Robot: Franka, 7 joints.
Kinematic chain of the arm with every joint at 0, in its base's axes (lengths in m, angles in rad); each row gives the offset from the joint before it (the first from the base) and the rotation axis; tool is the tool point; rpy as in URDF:
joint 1: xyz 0 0 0.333 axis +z
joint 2: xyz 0 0 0 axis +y
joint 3: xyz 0 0 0.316 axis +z
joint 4: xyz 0.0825 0 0 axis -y
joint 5: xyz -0.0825 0 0.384 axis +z
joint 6: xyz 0 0 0 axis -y
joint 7: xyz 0.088 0 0 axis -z
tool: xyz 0 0 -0.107 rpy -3.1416 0 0
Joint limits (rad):
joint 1: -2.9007..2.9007
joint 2: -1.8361..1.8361
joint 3: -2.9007..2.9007
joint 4: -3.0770..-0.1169
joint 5: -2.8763..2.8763
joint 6: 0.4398..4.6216
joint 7: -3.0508..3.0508
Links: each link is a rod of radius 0.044 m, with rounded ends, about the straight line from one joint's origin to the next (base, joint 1, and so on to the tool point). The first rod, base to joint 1, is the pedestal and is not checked.
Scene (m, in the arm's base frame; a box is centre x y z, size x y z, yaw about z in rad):
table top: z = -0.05
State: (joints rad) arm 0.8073 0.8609 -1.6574 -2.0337 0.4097 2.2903 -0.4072
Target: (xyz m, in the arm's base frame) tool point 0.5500 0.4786 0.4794
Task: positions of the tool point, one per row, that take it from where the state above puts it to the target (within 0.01 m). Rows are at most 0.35 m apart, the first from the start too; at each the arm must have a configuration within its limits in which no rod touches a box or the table.
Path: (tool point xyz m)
1: 0.6254 -0.1080 0.4669
2: 0.6587 0.1871 0.4740
3: 0.5500 0.4786 0.4794

